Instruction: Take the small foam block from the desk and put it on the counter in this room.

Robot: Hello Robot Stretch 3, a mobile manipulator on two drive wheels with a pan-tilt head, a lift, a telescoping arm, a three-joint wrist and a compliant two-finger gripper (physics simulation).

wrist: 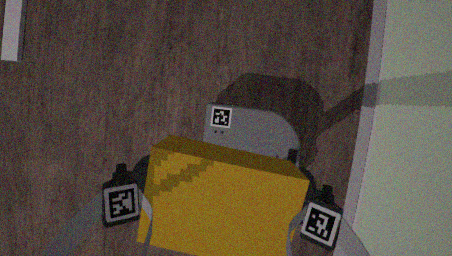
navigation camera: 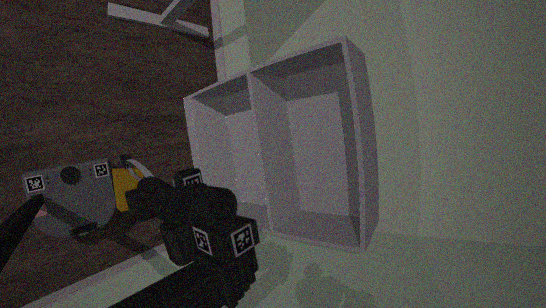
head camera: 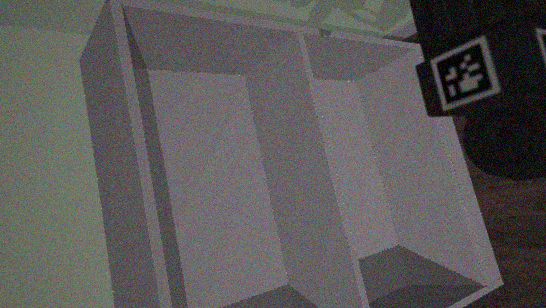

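Pixels of known places: gripper, fingertip midpoint: (wrist: 223, 180) (navigation camera: 129, 186); robot's base at its link origin: (navigation camera: 70, 174).
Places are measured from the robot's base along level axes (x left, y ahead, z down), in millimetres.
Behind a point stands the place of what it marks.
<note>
The foam block (navigation camera: 120, 186) @[z -759, x -95, y -11 mm] (wrist: 227, 205) @[z -759, x -123, y -25 mm] is a yellow-orange block. It fills the lower middle of the wrist view, and part of it shows at the lower left in the navigation view. My gripper (navigation camera: 126, 192) @[z -715, x -122, y -22 mm] (wrist: 223, 180) @[z -715, x -122, y -22 mm] is shut on the block, with one finger on each side of it. The block is held in the air above the robot's base and the floor. In the head view the gripper and the block do not show; a dark part of the wrist with a marker is at the upper right. The desk and the counter cannot be made out in these views.
An open pale box-like shelf unit with two compartments (head camera: 325, 135) @[z -600, x -719, y -158 mm] (navigation camera: 259, 125) @[z -613, x -730, y 86 mm] is against the pale green wall (head camera: 45, 175) @[z -1153, x -1039, y -179 mm] (navigation camera: 465, 150) @[z -1449, x -1039, y -108 mm], close beside the wrist. The grey robot base (navigation camera: 75, 200) @[z -160, x 3, y -105 mm] (wrist: 250, 131) @[z -160, x -98, y -95 mm] is on the dark wood floor (navigation camera: 100, 100) @[z -1, x -194, y 349 mm] (wrist: 100, 90) @[z 0, x -168, y 474 mm]. White bars (navigation camera: 145, 19) (wrist: 12, 35) lie beyond.
</note>
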